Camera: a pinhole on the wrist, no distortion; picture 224 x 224 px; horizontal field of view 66.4 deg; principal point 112.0 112.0 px. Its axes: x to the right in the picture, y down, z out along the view. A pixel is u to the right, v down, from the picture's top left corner.
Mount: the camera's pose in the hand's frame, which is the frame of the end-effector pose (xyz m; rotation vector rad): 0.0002 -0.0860 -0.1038 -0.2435 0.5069 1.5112
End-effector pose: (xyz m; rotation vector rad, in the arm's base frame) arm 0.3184 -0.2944 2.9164 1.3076 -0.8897 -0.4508
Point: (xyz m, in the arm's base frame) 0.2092 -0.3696 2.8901
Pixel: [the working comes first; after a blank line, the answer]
In the camera's frame: -0.0522 0.0594 0.2318

73 156
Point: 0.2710 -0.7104 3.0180
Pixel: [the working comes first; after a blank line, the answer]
In the camera's frame: -0.1111 -0.2349 0.4468

69 22
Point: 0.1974 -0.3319 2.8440
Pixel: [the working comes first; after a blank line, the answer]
In the camera's frame: -0.0733 0.1033 0.1955

48 202
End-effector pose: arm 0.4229 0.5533 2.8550 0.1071 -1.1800 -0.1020
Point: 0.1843 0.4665 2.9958
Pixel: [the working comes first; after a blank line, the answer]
In the camera's frame: -0.1643 0.0104 0.3469

31 117
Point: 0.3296 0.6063 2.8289
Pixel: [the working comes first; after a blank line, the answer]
In the camera's frame: 0.0364 0.1016 0.2058

142 197
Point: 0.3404 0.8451 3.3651
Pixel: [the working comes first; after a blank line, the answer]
In the camera's frame: 0.2179 -0.3068 0.5864

176 22
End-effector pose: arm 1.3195 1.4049 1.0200 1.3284 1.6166 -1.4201
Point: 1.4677 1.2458 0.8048
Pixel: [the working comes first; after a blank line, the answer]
In the camera's frame: 0.1439 -0.0370 0.4071

172 96
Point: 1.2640 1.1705 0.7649
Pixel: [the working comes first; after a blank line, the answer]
In the camera's frame: -0.0623 -0.1071 0.4435

88 71
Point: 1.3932 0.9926 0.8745
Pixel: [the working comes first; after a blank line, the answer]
In the camera's frame: -0.0301 0.1061 0.5613

103 144
